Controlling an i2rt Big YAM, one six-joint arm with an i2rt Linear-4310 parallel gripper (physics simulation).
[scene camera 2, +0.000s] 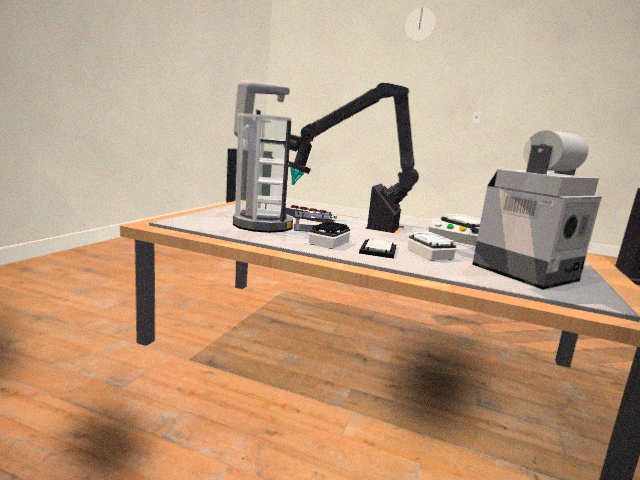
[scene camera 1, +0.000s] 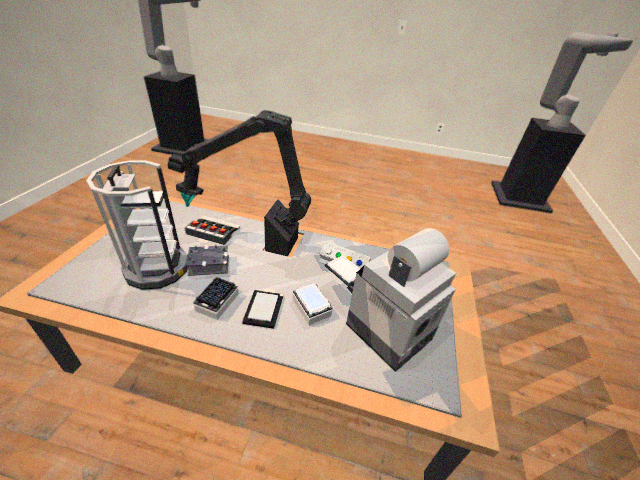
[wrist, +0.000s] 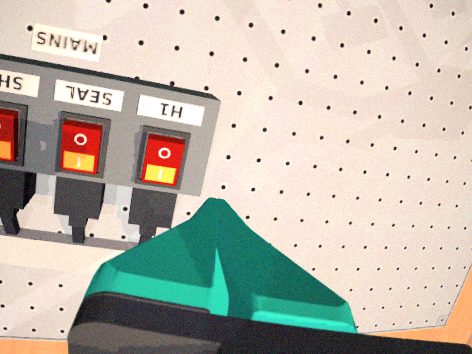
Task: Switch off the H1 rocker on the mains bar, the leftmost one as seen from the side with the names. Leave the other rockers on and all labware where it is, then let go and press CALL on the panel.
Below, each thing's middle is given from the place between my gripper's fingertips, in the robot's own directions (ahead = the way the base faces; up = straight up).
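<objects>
With the tall rack tower [scene camera 1: 123,191] as my reference, my hand is 8 cm below it and 1 cm to the left of it. My hand is also 28 cm short of the tower.
</objects>
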